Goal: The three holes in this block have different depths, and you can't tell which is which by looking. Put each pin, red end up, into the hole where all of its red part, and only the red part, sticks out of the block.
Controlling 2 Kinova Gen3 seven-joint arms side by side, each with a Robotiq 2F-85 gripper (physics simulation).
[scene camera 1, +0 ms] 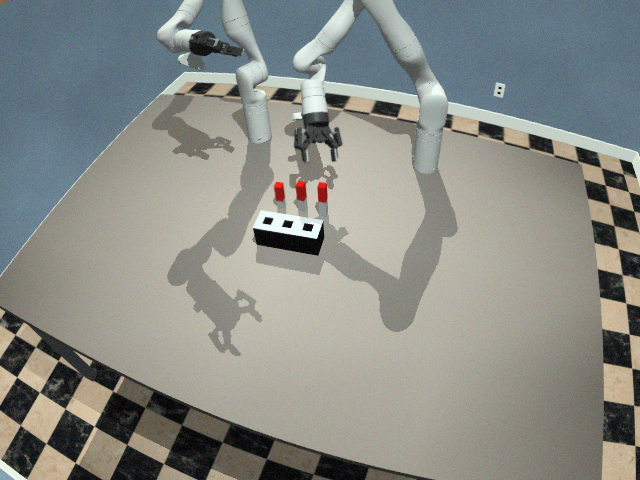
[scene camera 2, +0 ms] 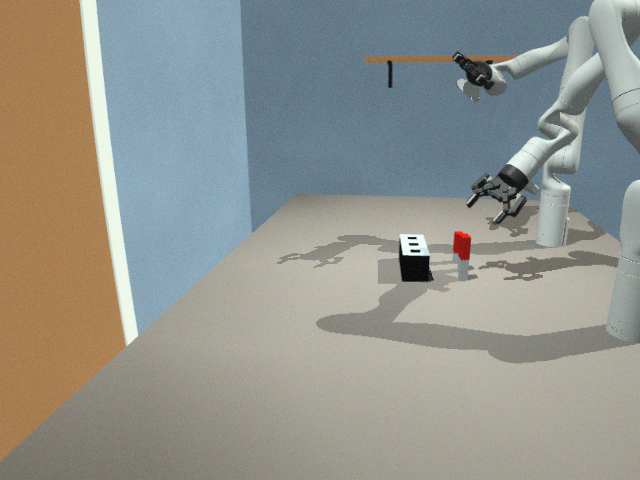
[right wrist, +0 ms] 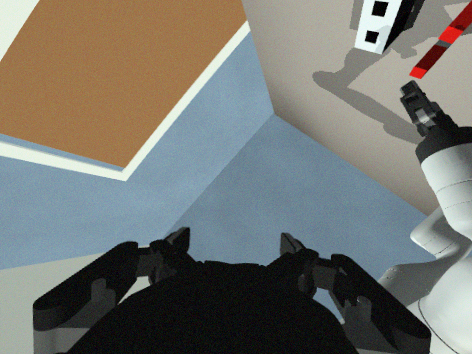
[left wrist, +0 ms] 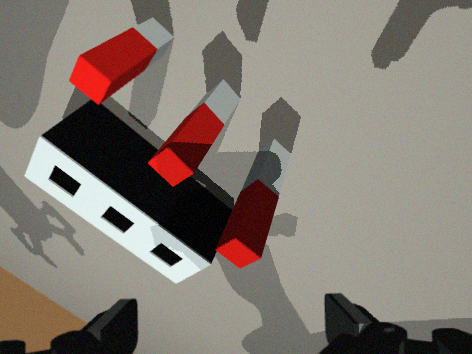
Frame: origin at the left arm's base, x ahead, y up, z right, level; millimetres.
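Seen in the pictures: left gripper, fingertip midpoint: (scene camera 1: 320, 162) (scene camera 2: 480, 214) (right wrist: 419, 97) (left wrist: 231, 317); right gripper, fingertip midpoint: (scene camera 1: 229, 47) (scene camera 2: 466, 67) (right wrist: 234, 240); left arm's base, link origin: (scene camera 1: 424, 165) (scene camera 2: 628, 332); right arm's base, link origin: (scene camera 1: 259, 136) (scene camera 2: 549, 243).
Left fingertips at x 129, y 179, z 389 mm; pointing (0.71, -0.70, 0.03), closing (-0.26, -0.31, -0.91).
Pixels of each thing's middle, then the offset from my left fingertips to it. Level surfaces: height alone.
- block, body centre: (left wrist: 136, 195) (scene camera 2: 413, 256) (scene camera 1: 289, 232) dz +121, dx +128, dy -141 mm
- left pin, body centre: (left wrist: 128, 56) (scene camera 2: 457, 247) (scene camera 1: 280, 195) dz +131, dx -27, dy -133 mm
- middle pin, body centre: (left wrist: 201, 126) (scene camera 1: 301, 196) dz +65, dx +1, dy -126 mm
- right pin, body centre: (left wrist: 259, 194) (scene camera 2: 464, 258) (scene camera 1: 322, 199) (right wrist: 437, 51) dz +5, dx +36, dy -118 mm
- grey table, surface height: dy -179 mm
The block (scene camera 1: 288, 241) (scene camera 2: 415, 268) (left wrist: 140, 175) (right wrist: 375, 22) has a white top with three open square holes and black sides. Three upright pins, red end up and pale grey below, stand in a row beside it: the left pin (scene camera 1: 279, 191) (left wrist: 115, 67), the middle pin (scene camera 1: 300, 191) (left wrist: 195, 137) and the right pin (scene camera 1: 322, 192) (left wrist: 250, 217), as scene camera 1 shows them. My left gripper (scene camera 1: 320, 157) (scene camera 2: 483, 212) (left wrist: 231, 317) is open and empty, tilted, above and behind the pins. My right gripper (scene camera 1: 239, 51) (right wrist: 234, 240) is open and empty, high and far from the block.
The pins stand close together, between the block and the arm bases (scene camera 1: 257, 121) (scene camera 1: 428, 149). The grey table (scene camera 1: 465, 335) carries arm shadows. An orange-brown shelf (scene camera 2: 376, 59) is on the far wall in scene camera 2.
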